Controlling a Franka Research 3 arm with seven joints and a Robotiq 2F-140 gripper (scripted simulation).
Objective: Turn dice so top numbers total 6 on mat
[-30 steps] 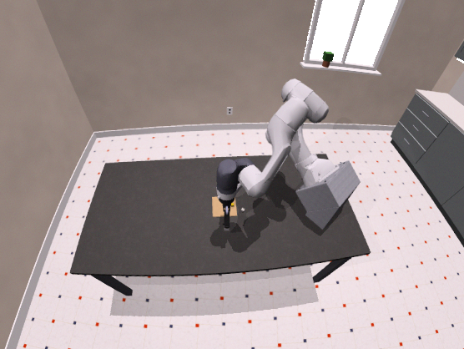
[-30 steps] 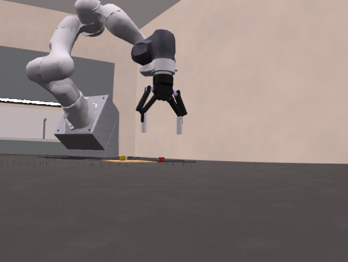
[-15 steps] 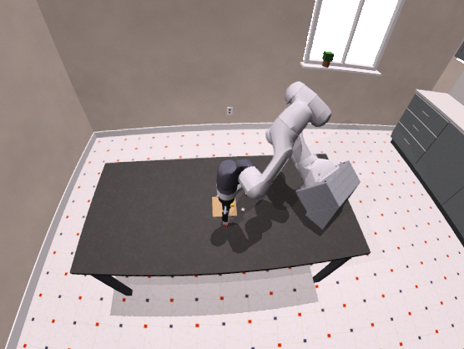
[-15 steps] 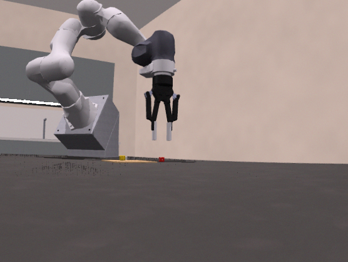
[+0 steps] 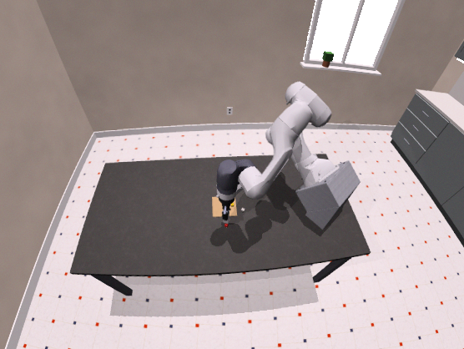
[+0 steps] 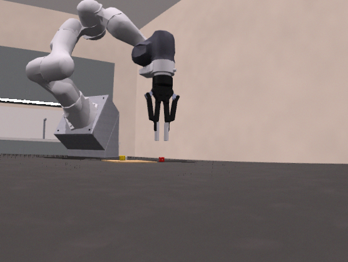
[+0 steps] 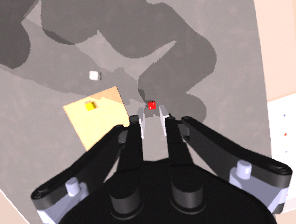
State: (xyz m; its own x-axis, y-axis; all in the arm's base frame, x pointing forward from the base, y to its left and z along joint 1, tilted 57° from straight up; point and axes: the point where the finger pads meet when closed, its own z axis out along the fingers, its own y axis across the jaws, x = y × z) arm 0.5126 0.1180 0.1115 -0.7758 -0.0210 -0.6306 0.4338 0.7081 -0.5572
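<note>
Right now my hand is 100 mm above the red die. Round my hand: tan mat 40 mm behind, 130 mm to the right, 110 mm below; then yellow die 80 mm behind, 110 mm to the right, 100 mm below; then white die 130 mm behind, 60 mm to the right, 100 mm below.
</note>
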